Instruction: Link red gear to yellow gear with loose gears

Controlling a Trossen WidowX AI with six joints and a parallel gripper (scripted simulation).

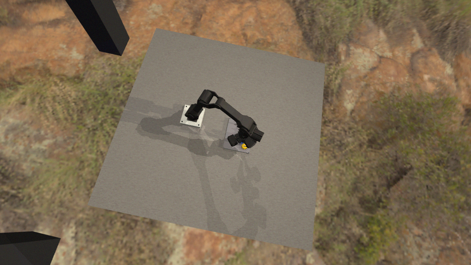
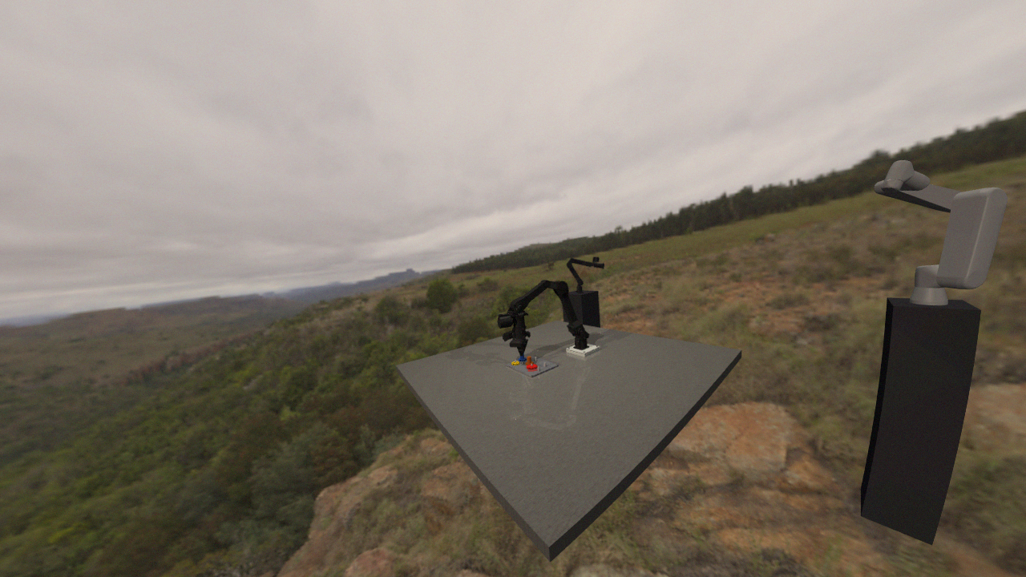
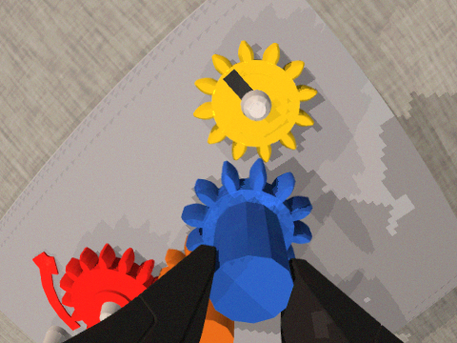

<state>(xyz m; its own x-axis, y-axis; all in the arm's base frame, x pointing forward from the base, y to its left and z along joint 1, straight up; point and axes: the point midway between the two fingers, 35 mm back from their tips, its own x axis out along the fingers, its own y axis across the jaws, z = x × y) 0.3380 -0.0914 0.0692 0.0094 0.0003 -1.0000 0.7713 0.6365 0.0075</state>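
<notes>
Right now the orange gear is 30 mm to the left of my gripper tip, 30 mm below it and 20 mm behind it. Round my gripper tip: blue gear (10 mm below); grey board (50 mm below, 40 mm to the left, 20 mm behind); yellow gear (40 mm below, 30 mm to the right, 30 mm ahead).
</notes>
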